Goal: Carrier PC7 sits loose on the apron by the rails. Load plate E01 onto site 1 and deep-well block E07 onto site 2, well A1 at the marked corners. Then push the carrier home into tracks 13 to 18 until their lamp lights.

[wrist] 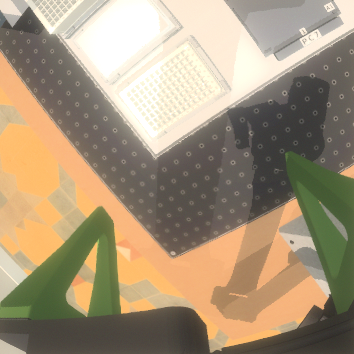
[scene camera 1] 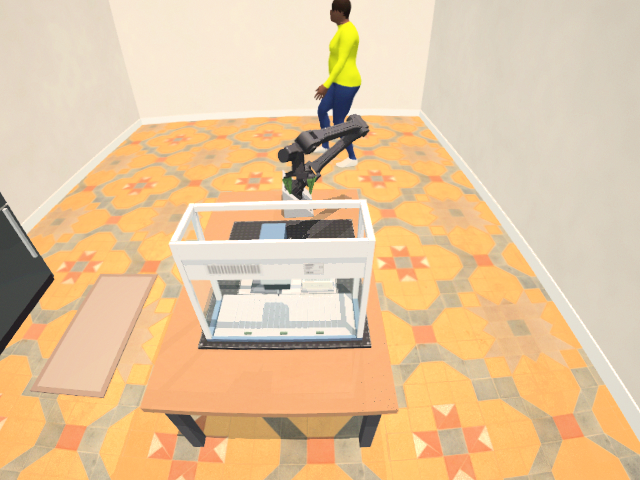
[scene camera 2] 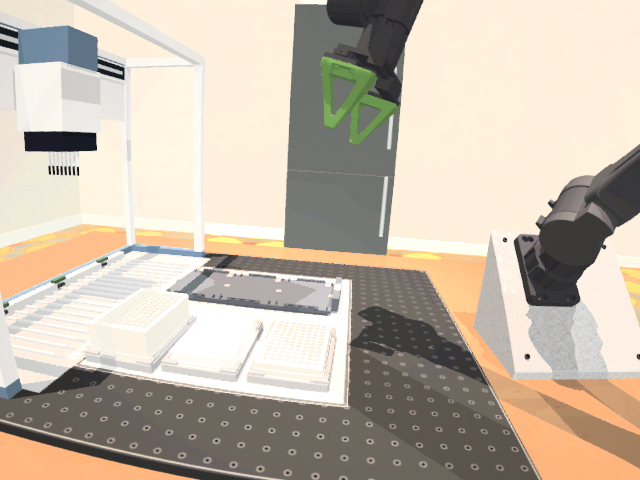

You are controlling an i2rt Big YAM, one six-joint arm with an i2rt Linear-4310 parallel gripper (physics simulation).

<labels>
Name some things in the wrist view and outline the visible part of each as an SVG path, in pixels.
My gripper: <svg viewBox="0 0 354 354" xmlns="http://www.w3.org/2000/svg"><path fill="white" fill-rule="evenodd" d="M354 178L328 170L292 151L285 152L286 172L318 254L337 312L334 316L279 334L221 347L221 351L216 349L213 352L209 352L206 324L192 308L166 306L121 313L114 223L104 207L99 205L95 207L54 252L0 301L0 339L25 351L26 354L354 354ZM97 241L95 275L87 316L85 316L67 303L65 293ZM319 201L343 224L347 233L347 241L328 218Z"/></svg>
A carrier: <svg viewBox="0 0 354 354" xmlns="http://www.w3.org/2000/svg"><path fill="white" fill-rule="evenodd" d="M224 0L264 57L273 53L278 61L344 24L340 16L336 16L341 12L334 0Z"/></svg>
A lidded plate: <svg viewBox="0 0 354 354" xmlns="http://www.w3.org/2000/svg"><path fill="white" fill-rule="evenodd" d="M153 0L114 0L73 39L104 80L112 78L139 53L174 27Z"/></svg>
</labels>
